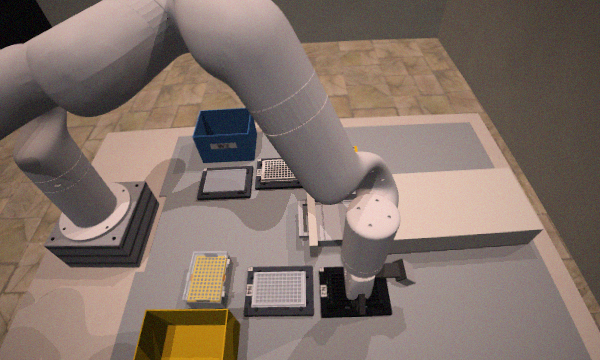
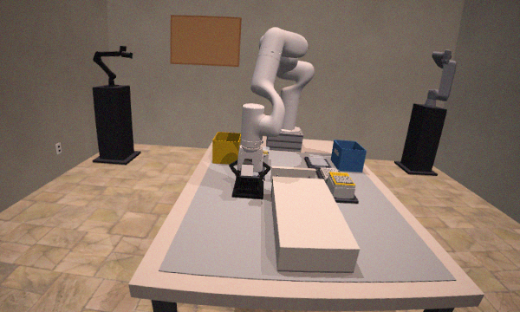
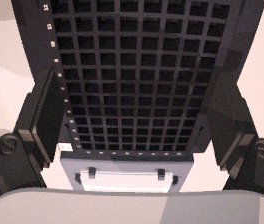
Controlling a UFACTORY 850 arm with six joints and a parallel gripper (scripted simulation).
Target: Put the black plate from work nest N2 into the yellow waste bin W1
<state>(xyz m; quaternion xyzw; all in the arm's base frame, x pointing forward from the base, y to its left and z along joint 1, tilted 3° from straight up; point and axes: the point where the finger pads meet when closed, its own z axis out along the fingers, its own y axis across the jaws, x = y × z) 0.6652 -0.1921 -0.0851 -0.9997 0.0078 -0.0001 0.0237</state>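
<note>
The black plate is 10 mm below my hand. Round my hand: white cooler 140 mm ahead, 190 mm to the left; then drawer 20 mm ahead, 190 mm to the left, 10 mm below; then yellow rack 10 mm behind, 380 mm to the left, 20 mm above.
</note>
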